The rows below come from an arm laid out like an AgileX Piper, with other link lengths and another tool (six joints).
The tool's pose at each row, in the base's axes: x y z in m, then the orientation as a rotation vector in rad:
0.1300 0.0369 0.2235 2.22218 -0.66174 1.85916
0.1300 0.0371 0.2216 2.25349 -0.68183 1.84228
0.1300 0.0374 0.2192 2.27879 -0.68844 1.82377
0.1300 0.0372 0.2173 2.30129 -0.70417 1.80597
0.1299 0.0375 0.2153 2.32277 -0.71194 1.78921
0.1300 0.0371 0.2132 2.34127 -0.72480 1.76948
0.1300 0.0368 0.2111 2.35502 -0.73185 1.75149
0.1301 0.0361 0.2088 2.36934 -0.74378 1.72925
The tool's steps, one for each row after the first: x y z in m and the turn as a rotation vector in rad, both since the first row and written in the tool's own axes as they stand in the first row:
-0.0019 0.0001 0.0003 0.00330 -0.02623 0.01476
-0.0043 0.0002 0.0007 0.00586 -0.04817 0.01875
-0.0061 0.0007 0.0012 0.00514 -0.06915 0.02814
-0.0081 0.0007 0.0014 0.00660 -0.08831 0.03278
-0.0100 0.0014 0.0021 0.00353 -0.10745 0.03867
-0.0120 0.0020 0.0026 0.00012 -0.12272 0.04025
-0.0140 0.0029 0.0035 -0.00631 -0.14048 0.04354

